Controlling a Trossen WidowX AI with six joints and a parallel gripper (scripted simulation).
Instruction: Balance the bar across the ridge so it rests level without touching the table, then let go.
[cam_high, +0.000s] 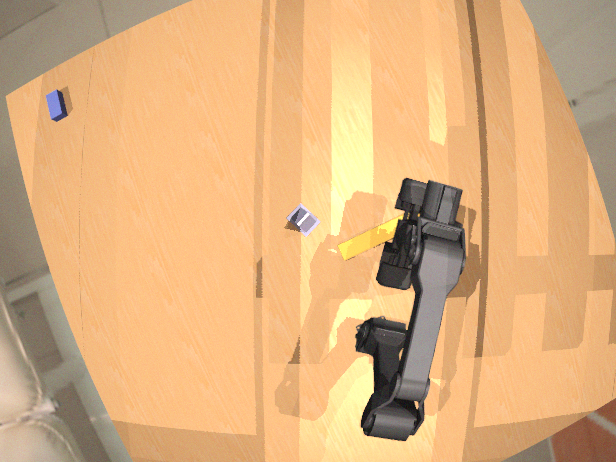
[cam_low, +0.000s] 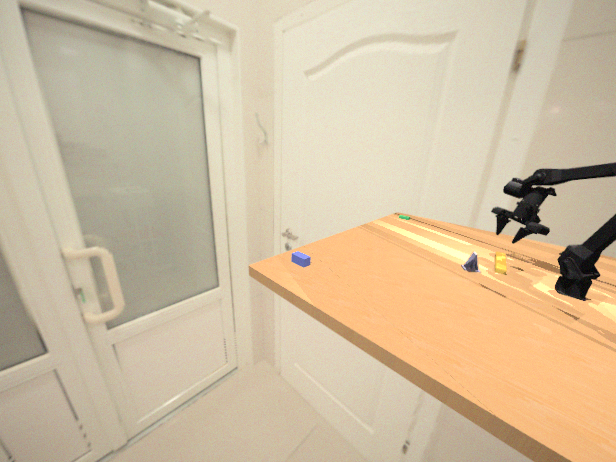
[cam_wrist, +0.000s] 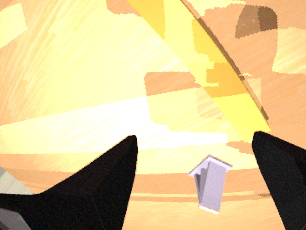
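My gripper tip is now 10 cm above the yellow bar, 1 cm to the left of it and 1 cm past it. Also, from my gripper tip: pale violet ridge block (15 cm to the left, 7 cm ahead, 4 cm below); then blue block (60 cm to the left, 54 cm ahead, 9 cm below); then small green block (54 cm ahead, 40 cm to the right, 10 cm below).
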